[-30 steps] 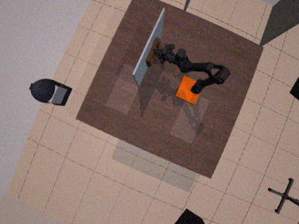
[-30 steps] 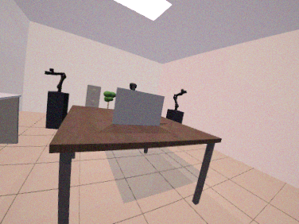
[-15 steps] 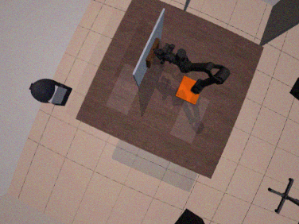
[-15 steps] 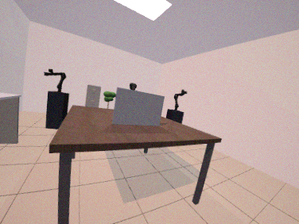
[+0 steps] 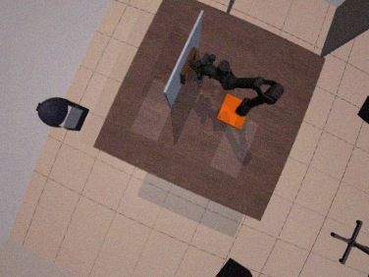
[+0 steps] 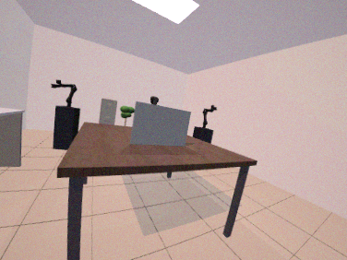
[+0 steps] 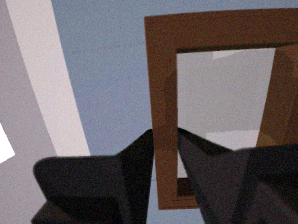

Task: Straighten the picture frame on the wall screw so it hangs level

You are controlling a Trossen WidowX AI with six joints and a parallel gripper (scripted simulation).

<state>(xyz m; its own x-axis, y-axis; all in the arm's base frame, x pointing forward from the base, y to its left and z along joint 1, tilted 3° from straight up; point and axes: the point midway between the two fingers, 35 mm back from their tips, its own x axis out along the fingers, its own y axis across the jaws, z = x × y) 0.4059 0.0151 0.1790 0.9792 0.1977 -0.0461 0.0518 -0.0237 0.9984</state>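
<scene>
Right now my gripper tip is 1 cm short of the brown picture frame and 5 cm above it. The rest, counted from my gripper tip: wall panel (2 cm ahead, 6 cm below).
</scene>
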